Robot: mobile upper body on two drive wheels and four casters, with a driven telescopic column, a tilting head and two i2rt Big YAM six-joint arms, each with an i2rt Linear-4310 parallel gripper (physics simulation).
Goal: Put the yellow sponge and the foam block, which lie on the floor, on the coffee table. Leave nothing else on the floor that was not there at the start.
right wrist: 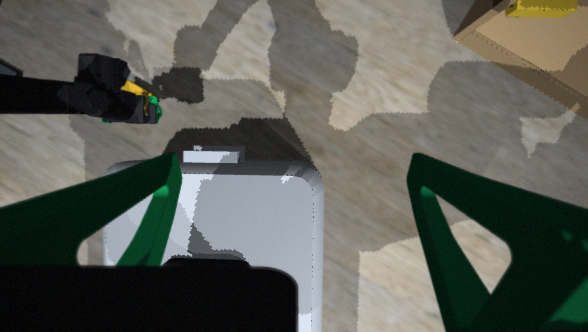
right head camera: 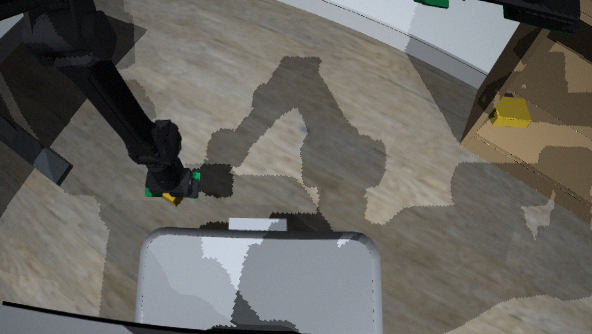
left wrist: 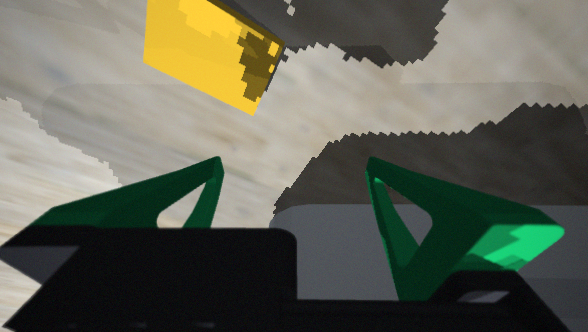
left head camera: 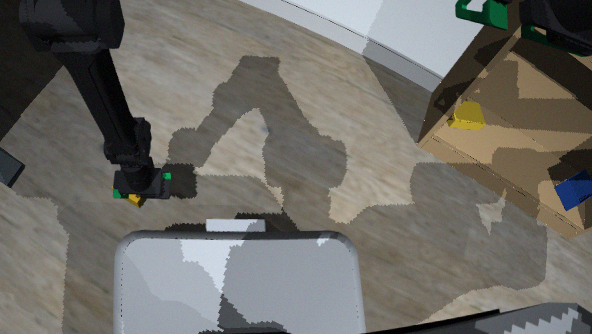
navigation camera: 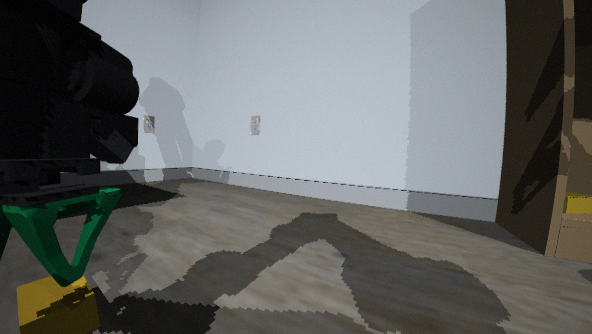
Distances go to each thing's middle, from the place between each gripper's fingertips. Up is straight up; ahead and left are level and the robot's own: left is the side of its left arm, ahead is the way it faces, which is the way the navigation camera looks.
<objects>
I see the yellow block [right head camera: 512, 112] 1010 mm to the right of my left hand, 300 mm ahead of it and 10 mm above it.
My right hand is 390 mm short of the yellow block, 570 mm to the left of it and 710 mm above it.
</objects>
